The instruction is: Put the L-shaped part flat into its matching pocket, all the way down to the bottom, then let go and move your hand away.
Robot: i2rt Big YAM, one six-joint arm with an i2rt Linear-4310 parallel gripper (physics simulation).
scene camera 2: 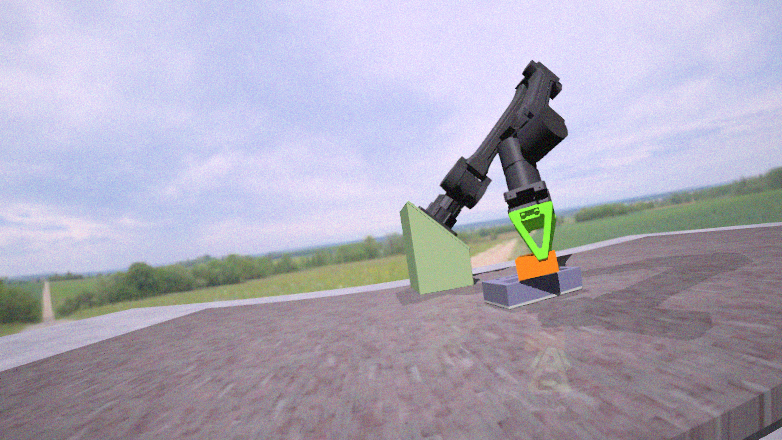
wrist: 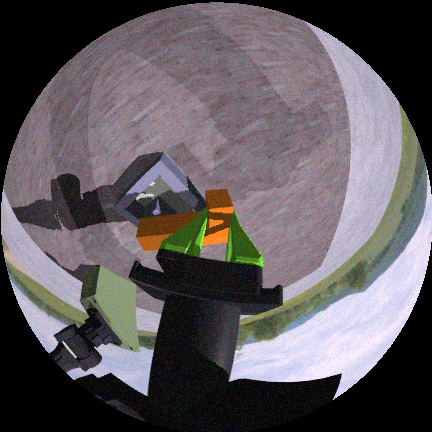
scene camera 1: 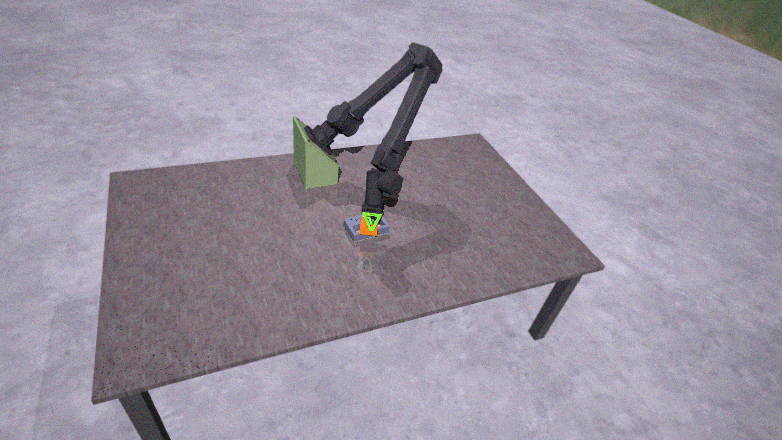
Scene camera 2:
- my gripper: 543, 261
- orange L-shaped part: 528, 266, gripped by my gripper
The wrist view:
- my gripper: 219, 212
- orange L-shaped part: 152, 230
